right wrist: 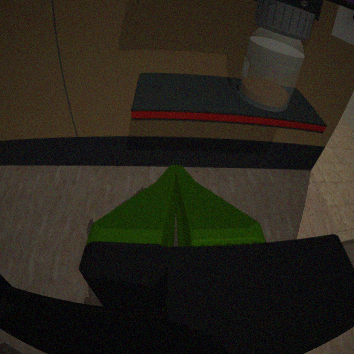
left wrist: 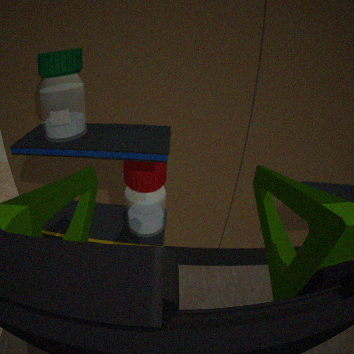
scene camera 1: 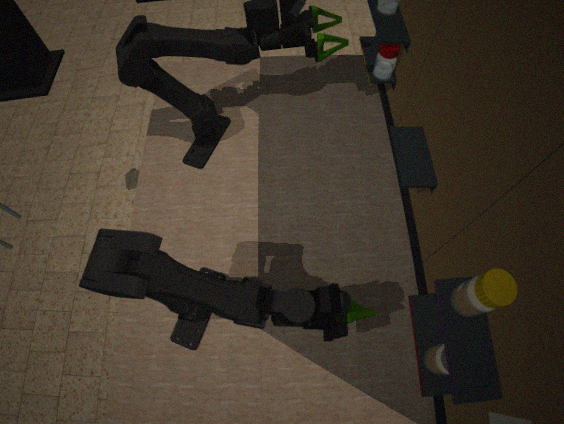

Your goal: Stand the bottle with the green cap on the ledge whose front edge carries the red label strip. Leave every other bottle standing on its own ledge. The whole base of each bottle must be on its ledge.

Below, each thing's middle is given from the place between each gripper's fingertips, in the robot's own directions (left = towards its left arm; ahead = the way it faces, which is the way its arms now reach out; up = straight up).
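Scene:
From my left hand: blue-edged ledge (left wrist: 107, 136), 110 mm to the left, 140 mm ahead, 40 mm below; yellow-edged ledge (left wrist: 109, 222), 140 mm ahead, 110 mm to the left, 180 mm below; green-capped bottle (left wrist: 61, 93), 140 mm ahead, 140 mm to the left, 20 mm above; red-capped bottle (scene camera 1: 386, 59), 30 mm to the left, 140 mm ahead, 120 mm below.
My right hand: 70 mm to the left of the red-strip ledge (scene camera 1: 427, 324), 120 mm short of it, 10 mm above it. Counted from my right hand: yellow-capped bottle (scene camera 1: 496, 288), 130 mm ahead, 10 mm to the right, 180 mm above; purple-edged ledge (scene camera 1: 474, 370), 70 mm to the right, 120 mm ahead, 130 mm above; red-capped bottle, 660 mm to the left, 130 mm ahead, 40 mm above. By its middle, the red-capped bottle is nearer to my left hand than to my right hand.

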